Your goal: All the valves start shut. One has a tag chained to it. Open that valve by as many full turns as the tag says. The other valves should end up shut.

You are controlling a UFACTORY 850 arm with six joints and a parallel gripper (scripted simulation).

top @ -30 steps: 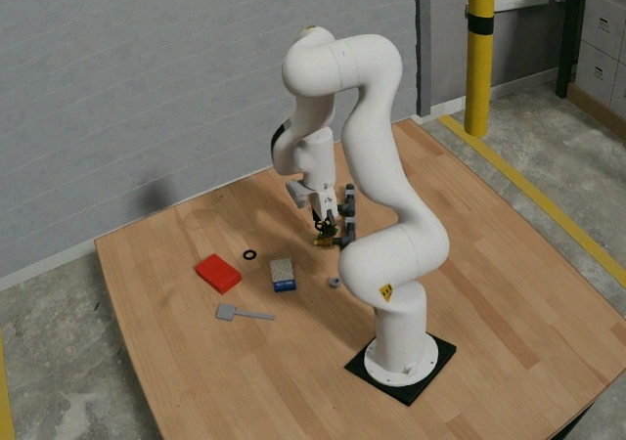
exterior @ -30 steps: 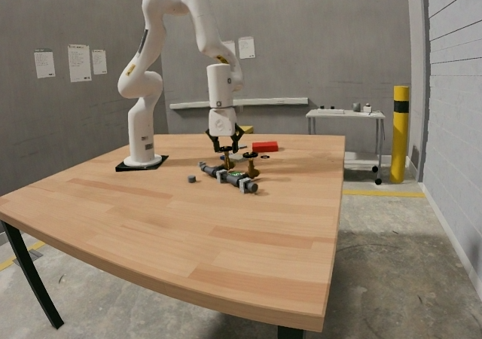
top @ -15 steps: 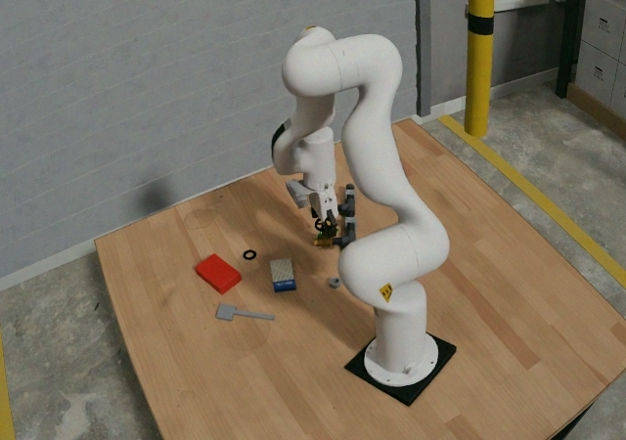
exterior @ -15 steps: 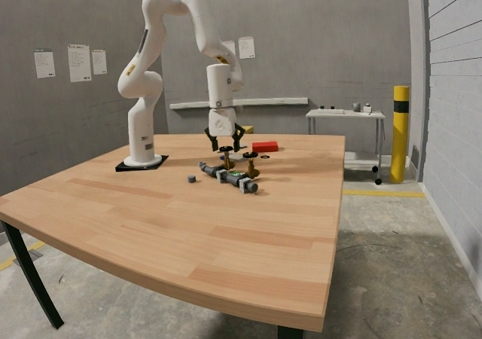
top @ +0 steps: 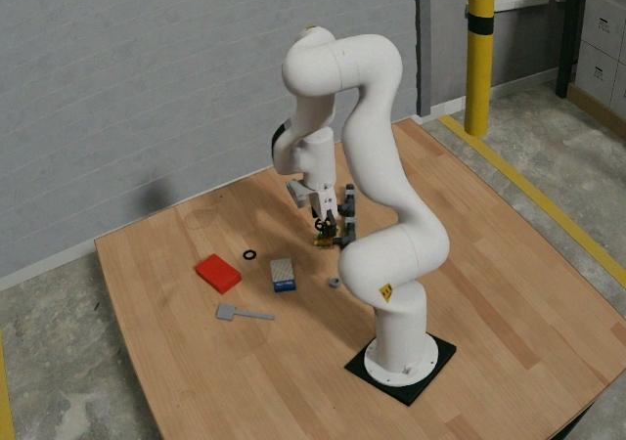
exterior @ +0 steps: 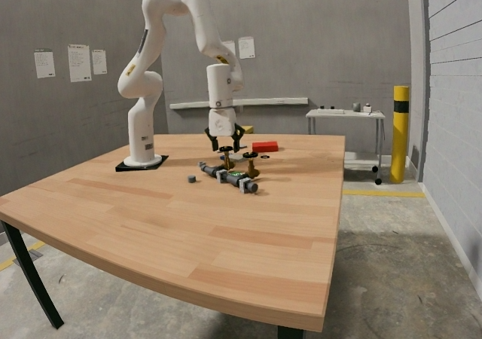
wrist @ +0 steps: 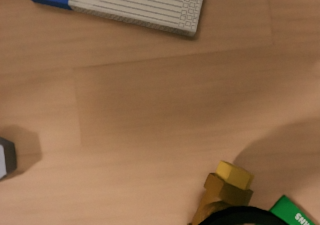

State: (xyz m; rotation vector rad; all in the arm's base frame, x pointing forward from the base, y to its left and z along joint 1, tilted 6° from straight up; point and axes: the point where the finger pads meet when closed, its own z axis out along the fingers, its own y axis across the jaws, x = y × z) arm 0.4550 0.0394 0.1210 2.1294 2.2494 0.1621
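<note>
Right now the green tag is 90 mm below my hand, 50 mm ahead of it and 30 mm to the right of it. Round my hand: red block: 330 mm to the left, 80 mm below; grey paddle-shaped tool: 300 mm to the left, 160 mm behind, 90 mm below; blue-and-grey box: 150 mm to the left, 80 mm below, 70 mm behind.
</note>
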